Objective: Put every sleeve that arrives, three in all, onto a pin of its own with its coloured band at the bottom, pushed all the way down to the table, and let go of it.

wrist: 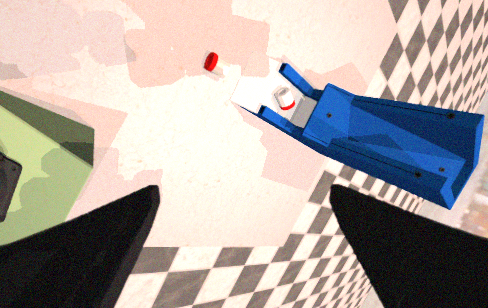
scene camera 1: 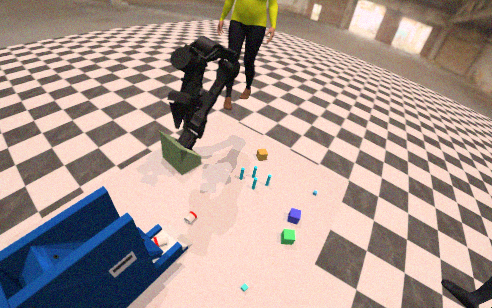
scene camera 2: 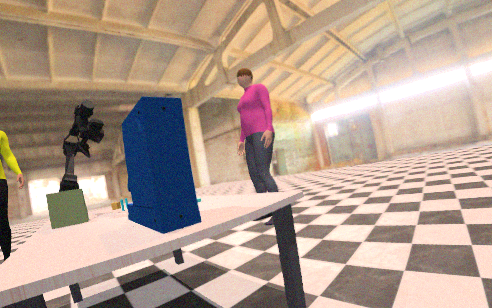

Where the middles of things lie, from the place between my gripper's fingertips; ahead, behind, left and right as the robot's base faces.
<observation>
Now: hand 270 mm above the chute ramp [scene camera 1: 176, 241], 210 mm to the left of it and 130 mm short of it. Round my hand: blue dispenser box [scene camera 1: 88, 248] (390 mm to the right, 130 mm below, 120 mm ahead).
</observation>
